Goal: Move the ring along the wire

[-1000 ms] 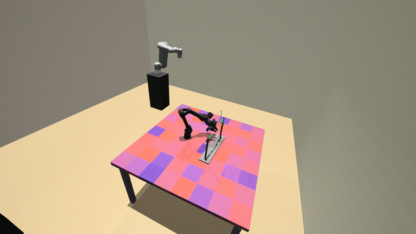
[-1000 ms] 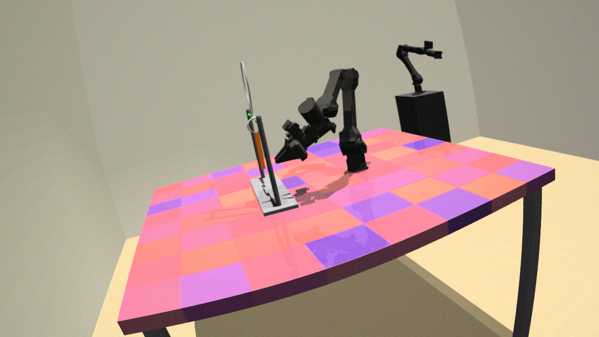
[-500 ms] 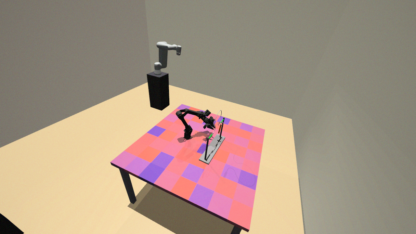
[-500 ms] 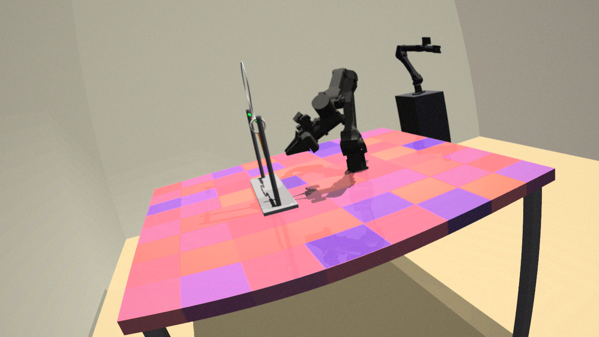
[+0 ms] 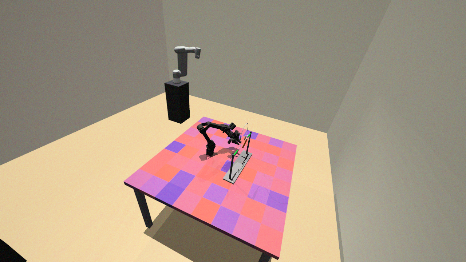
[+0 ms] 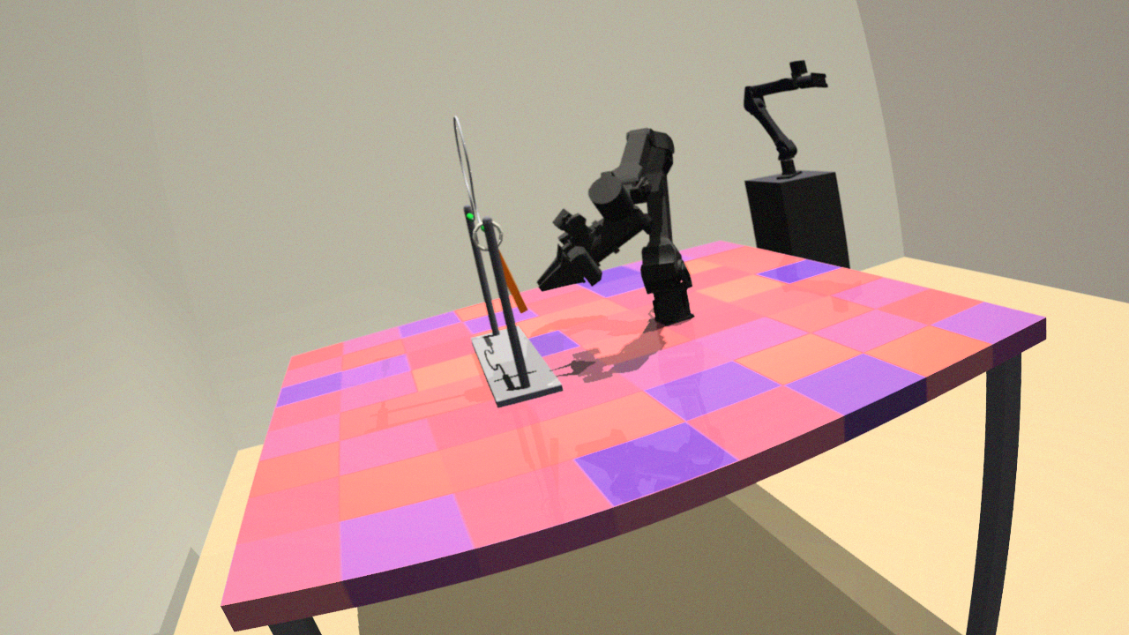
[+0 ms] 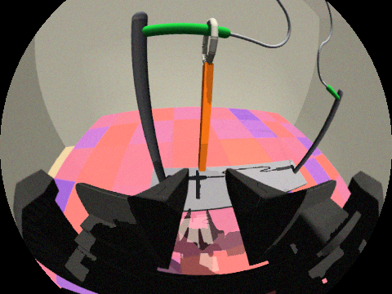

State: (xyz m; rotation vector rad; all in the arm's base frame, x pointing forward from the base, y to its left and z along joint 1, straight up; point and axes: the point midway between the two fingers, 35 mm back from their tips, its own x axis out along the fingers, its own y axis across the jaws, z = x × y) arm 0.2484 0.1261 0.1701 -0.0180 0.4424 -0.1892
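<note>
My gripper tip is now 60 mm below the ring with orange handle, 60 mm short of it and 10 mm to the left of it.
</note>
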